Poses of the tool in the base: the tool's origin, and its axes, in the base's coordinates. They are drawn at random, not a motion.
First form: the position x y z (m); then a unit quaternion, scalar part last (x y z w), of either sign.
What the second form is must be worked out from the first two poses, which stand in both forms.
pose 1, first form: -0.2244, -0.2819, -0.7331, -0.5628, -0.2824, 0.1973, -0.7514
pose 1, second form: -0.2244, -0.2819, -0.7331, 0.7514, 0.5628, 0.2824, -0.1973
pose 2, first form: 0.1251, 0.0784, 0.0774, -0.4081, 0.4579, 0.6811, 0.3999
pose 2, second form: 0.1251, 0.0784, 0.0774, 0.3999, -0.4081, 0.4579, 0.6811
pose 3, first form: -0.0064, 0.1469, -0.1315, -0.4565, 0.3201, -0.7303, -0.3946
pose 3, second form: -0.0064, 0.1469, -0.1315, 0.3946, 0.4565, -0.3201, 0.7303
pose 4, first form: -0.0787, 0.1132, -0.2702, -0.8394, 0.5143, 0.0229, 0.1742
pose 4, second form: -0.0787, 0.1132, -0.2702, 0.1742, -0.8394, 0.5143, 0.0229
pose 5, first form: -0.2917, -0.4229, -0.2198, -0.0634, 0.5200, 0.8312, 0.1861
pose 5, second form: -0.2917, -0.4229, -0.2198, 0.1861, -0.0634, 0.5200, 0.8312
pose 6, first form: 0.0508, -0.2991, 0.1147, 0.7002, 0.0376, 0.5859, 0.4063
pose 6, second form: 0.0508, -0.2991, 0.1147, 0.4063, 0.7002, 0.0376, 0.5859
